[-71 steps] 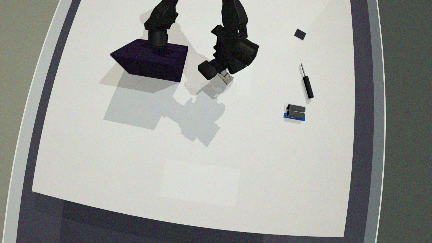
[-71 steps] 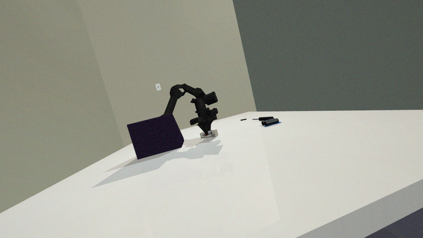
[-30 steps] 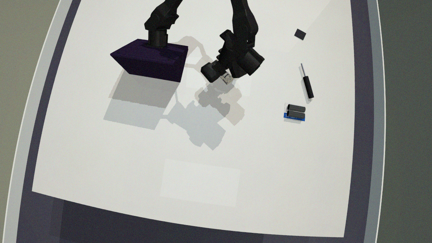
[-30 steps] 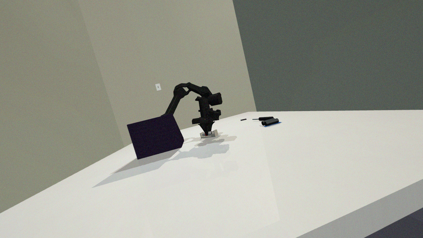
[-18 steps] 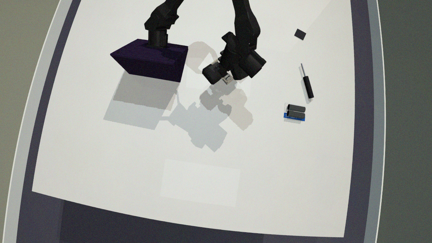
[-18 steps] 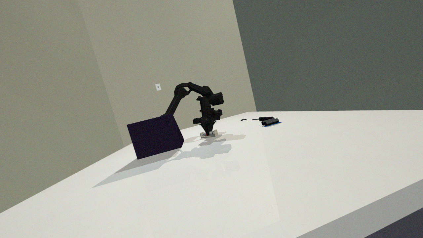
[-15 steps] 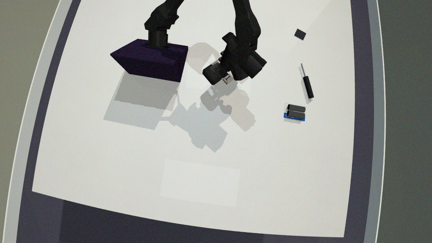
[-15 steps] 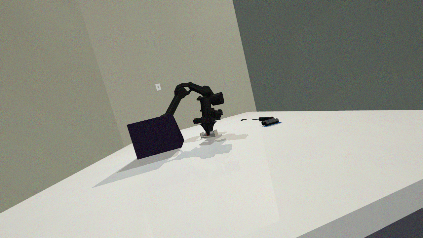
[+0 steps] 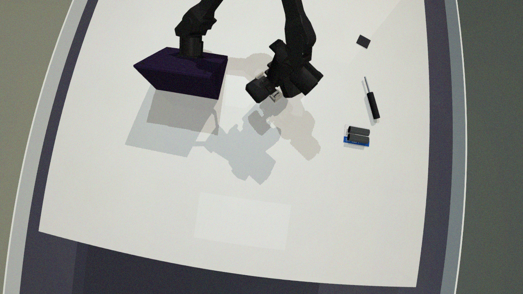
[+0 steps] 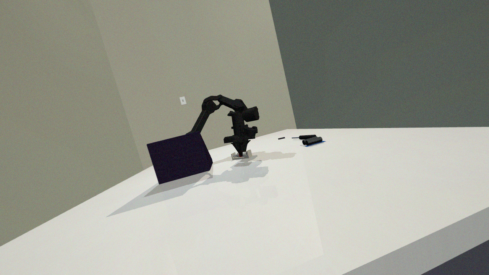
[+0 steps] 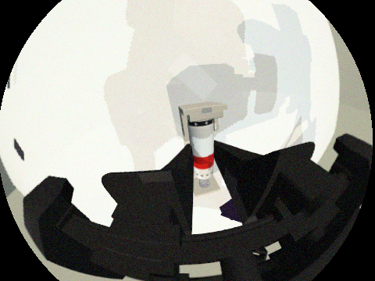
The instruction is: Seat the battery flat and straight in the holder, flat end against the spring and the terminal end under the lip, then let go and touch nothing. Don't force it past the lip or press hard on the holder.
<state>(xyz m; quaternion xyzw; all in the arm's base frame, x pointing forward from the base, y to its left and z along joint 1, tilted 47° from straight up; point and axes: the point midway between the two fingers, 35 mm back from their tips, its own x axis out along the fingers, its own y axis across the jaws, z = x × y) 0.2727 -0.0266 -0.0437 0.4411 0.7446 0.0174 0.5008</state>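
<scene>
The battery is 1 cm above my gripper tip. From my gripper tip the other things lie so: small black square: 30 cm ahead, 26 cm to the left, 1 cm below; then black screwdriver: 34 cm ahead, 5 cm to the left.
</scene>
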